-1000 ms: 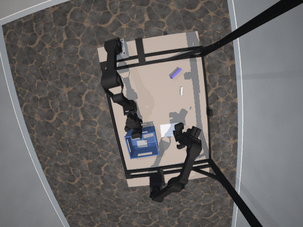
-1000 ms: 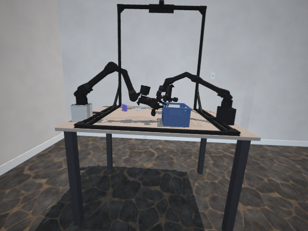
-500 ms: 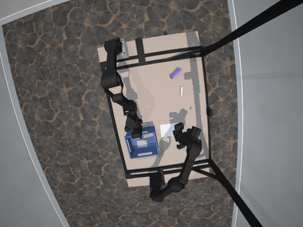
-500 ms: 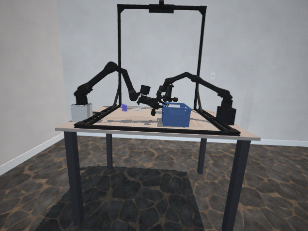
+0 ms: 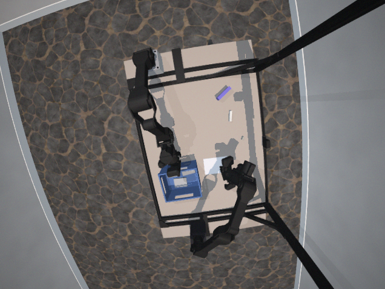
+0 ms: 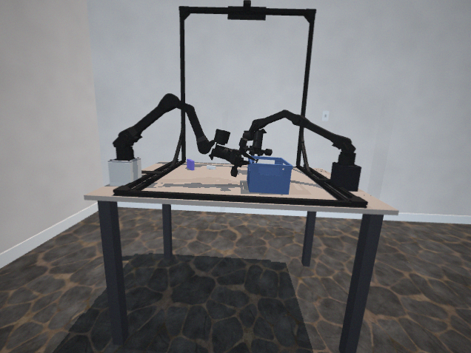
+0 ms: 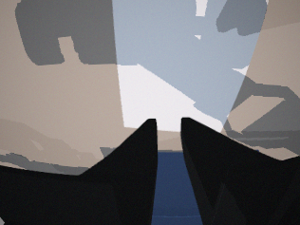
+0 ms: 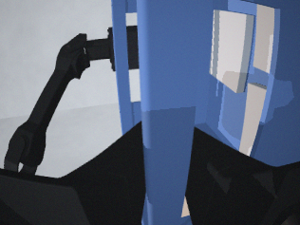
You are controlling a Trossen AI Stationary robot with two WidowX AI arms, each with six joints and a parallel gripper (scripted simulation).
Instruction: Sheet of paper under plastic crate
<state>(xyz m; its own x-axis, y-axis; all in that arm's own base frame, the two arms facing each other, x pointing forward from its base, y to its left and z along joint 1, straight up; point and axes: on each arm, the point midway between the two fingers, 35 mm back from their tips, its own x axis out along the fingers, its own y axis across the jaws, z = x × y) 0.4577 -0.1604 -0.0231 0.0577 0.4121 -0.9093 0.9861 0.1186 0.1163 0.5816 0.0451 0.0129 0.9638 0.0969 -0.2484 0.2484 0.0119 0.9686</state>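
The sheet of paper lies 100 mm below my left hand and 30 mm ahead of it. The rest, counted from my left hand: tiny piece 160 mm behind, 130 mm to the right, 90 mm below; plastic crate 250 mm ahead, 30 mm below, 20 mm to the left; white bar 270 mm to the right, 110 mm behind, 90 mm below.
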